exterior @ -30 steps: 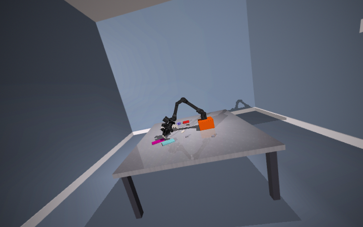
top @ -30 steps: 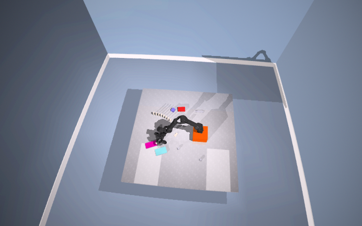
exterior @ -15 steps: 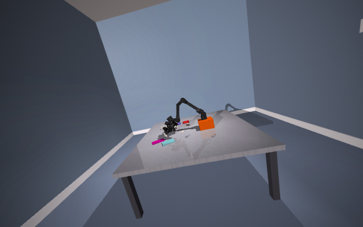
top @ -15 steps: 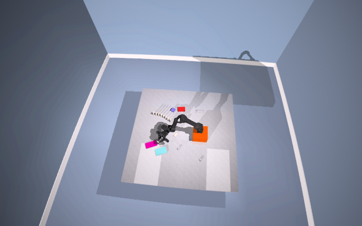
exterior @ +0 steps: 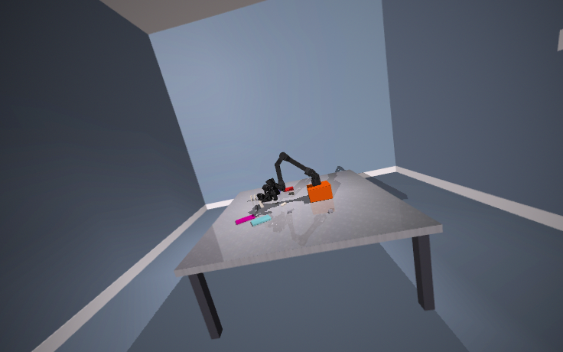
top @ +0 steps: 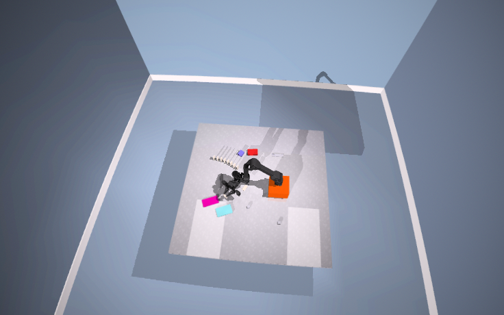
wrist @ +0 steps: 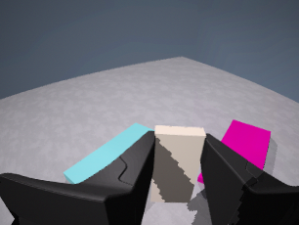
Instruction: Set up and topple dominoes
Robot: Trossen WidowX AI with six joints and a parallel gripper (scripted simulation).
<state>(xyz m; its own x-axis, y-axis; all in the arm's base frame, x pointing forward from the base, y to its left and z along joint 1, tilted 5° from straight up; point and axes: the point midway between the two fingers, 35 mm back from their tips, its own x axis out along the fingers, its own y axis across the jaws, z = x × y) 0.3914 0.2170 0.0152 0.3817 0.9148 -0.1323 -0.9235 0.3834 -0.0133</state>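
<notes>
Now: the cyan block 100 mm to the left of my gripper tip, 100 mm below it and 20 mm behind it. Also, from my gripper tip: purple block: 480 mm to the right, 90 mm below, 10 mm ahead; magenta tile: 130 mm ahead, 100 mm below, 50 mm to the left; red block: 520 mm to the right, 90 mm below, 90 mm behind.
</notes>
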